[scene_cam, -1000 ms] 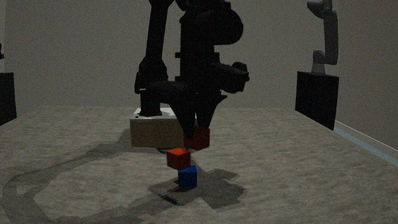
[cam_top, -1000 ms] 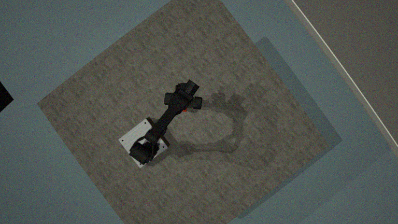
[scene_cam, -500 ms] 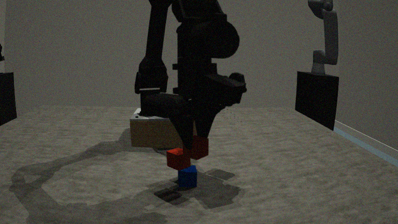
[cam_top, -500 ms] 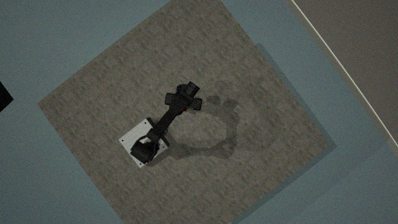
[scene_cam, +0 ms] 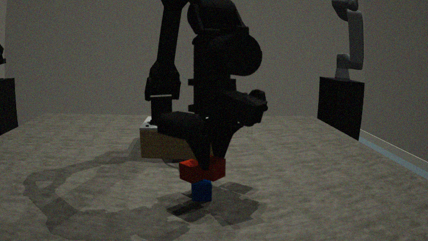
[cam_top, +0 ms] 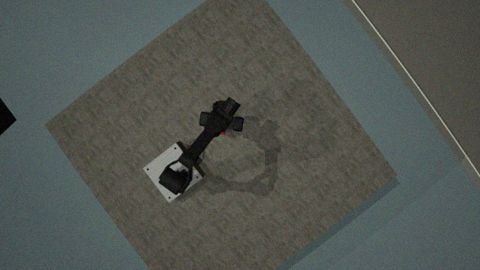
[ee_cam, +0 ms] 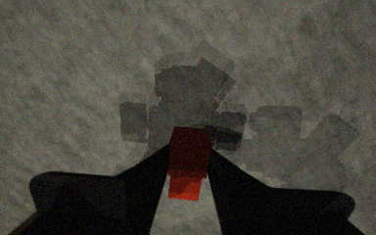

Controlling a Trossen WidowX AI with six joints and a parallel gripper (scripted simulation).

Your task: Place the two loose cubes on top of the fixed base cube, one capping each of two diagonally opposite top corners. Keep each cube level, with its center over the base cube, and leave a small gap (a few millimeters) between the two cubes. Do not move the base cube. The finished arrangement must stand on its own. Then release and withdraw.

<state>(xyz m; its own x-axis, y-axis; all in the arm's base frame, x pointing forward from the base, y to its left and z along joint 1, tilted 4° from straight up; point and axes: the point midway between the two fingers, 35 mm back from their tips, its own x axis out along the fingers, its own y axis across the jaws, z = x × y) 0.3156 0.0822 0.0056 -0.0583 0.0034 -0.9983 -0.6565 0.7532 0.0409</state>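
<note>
Right now the blue cube is 2 cm behind my gripper tip, 2 cm to the right of it and 5 cm below it.
</note>
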